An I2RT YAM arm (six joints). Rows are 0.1 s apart.
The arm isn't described. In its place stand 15 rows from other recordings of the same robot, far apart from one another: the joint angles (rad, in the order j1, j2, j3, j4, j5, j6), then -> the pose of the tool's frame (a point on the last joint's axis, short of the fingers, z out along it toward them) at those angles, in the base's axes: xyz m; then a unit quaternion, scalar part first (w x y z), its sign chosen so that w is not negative.
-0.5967 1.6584 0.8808 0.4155 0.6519 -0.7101 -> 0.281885 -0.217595 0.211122 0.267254 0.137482 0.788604 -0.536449
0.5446 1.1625 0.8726 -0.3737 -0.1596 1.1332 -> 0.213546 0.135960 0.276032 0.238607 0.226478 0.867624 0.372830
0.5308 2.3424 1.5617 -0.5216 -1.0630 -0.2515 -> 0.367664 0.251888 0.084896 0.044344 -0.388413 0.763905 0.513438
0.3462 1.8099 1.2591 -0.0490 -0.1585 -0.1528 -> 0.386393 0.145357 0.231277 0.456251 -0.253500 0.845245 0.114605
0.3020 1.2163 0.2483 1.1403 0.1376 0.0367 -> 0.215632 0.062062 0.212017 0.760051 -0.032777 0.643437 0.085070
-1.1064 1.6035 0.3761 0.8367 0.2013 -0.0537 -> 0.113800 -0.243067 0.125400 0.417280 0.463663 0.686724 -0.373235
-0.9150 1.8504 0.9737 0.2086 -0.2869 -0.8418 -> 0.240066 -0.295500 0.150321 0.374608 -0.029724 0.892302 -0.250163
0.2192 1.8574 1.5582 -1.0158 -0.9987 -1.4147 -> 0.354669 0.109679 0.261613 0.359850 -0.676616 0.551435 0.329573
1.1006 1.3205 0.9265 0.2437 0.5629 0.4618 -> 0.155936 0.264902 0.315038 0.593047 -0.056766 0.748394 0.291512
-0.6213 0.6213 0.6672 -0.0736 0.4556 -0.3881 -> 0.115494 -0.101943 0.335417 0.516267 0.237632 0.675253 -0.470141
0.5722 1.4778 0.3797 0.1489 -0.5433 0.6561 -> 0.176075 0.135297 0.100613 0.093553 -0.043521 0.919811 0.378553
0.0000 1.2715 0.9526 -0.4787 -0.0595 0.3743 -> 0.270121 0.002117 0.267534 0.365166 0.161232 0.911708 0.097190
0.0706 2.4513 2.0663 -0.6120 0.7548 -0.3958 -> 0.527810 0.012874 0.161276 0.202377 -0.104592 0.891592 -0.391367
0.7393 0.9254 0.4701 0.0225 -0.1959 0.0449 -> 0.147922 0.144255 0.224873 0.464031 -0.334826 0.770446 0.281033
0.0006 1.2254 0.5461 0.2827 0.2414 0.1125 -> 0.259070 -0.008355 0.212732 0.554704 0.112813 0.821471 -0.069004
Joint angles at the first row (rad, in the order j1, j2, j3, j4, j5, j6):
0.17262 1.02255 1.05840 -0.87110 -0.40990 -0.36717
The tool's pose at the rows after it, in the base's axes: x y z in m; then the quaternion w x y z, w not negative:
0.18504 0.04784 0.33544 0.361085 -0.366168 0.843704 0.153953
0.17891 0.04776 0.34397 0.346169 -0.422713 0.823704 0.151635
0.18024 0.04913 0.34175 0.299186 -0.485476 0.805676 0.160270
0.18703 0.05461 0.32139 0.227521 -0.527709 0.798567 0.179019
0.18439 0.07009 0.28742 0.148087 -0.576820 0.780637 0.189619
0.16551 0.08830 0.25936 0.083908 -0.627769 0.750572 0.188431
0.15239 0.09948 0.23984 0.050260 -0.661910 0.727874 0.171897
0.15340 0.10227 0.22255 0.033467 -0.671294 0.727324 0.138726
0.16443 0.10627 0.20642 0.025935 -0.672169 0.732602 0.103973
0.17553 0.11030 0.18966 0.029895 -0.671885 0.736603 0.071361
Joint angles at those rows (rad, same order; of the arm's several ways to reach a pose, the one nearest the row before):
0.17260 1.02293 1.09692 -0.94777 -0.44576 -0.48201
0.17261 1.03550 1.15301 -1.05117 -0.47628 -0.61590
0.17374 1.09427 1.20261 -1.18316 -0.50527 -0.78033
0.19590 1.17169 1.19039 -1.27203 -0.50297 -0.88978
0.28288 1.22055 1.10153 -1.29224 -0.46101 -0.95234
0.41412 1.21671 0.99507 -1.28918 -0.41142 -0.96644
0.50946 1.21251 0.91840 -1.25564 -0.35954 -0.96266
0.53346 1.23542 0.86766 -1.19573 -0.28630 -0.95621
0.53503 1.29455 0.84555 -1.11371 -0.21458 -0.94891
0.53502 1.35059 0.81960 -1.00998 -0.15202 -0.94167

